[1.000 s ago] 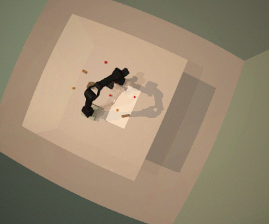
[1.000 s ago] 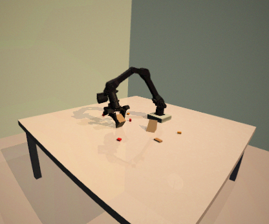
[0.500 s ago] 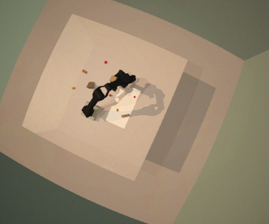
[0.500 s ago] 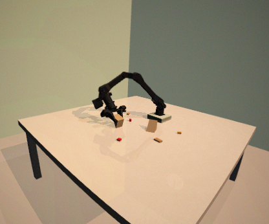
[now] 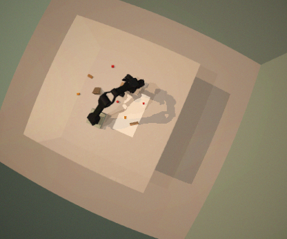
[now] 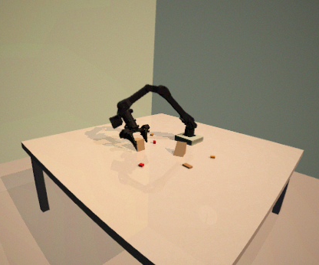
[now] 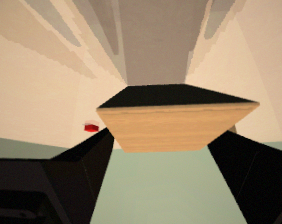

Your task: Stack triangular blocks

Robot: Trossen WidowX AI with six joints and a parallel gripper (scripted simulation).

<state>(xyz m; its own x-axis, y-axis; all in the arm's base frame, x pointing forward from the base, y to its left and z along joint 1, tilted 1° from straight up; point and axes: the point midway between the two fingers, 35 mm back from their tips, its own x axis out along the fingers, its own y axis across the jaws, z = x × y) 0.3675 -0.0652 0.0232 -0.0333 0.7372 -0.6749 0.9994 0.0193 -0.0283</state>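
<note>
Right now the wooden triangular block is 2 cm to the right of my gripper tip. The rest, counted from my gripper tip: brown piece: 6 cm behind, 29 cm to the left, 4 cm below.
</note>
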